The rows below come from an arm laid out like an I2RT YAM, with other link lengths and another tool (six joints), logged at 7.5 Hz.
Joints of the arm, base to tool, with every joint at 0 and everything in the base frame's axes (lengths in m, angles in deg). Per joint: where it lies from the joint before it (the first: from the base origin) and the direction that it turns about. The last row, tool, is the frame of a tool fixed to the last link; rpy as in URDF.
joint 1: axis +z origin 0 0 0.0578
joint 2: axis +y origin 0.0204 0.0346 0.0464
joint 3: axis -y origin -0.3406 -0.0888 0
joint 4: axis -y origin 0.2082 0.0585 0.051
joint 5: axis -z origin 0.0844 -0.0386 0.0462
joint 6: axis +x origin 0.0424 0 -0.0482
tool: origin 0.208 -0.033 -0.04 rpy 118.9 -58.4 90
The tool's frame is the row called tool.
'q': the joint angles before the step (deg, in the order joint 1, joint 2, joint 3, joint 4, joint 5, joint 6). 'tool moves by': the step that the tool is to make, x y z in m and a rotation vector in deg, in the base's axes. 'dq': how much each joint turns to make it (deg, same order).
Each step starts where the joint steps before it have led.
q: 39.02 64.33 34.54 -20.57 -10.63 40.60
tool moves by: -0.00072 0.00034 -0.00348 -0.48 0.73 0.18
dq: 0.01 0.98 0.01 0.08 -0.18 -0.08
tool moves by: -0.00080 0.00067 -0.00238 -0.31 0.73 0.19
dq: -0.09 0.87 0.17 -0.08 -0.34 -0.08
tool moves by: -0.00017 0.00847 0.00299 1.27 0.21 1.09
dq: 0.08 0.61 0.26 0.97 -1.50 -0.10
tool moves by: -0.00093 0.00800 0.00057 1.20 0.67 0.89
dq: -0.07 0.97 -0.08 1.31 -1.66 0.10
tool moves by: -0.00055 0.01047 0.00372 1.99 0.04 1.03
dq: 0.17 0.35 -0.36 2.03 -1.76 0.35
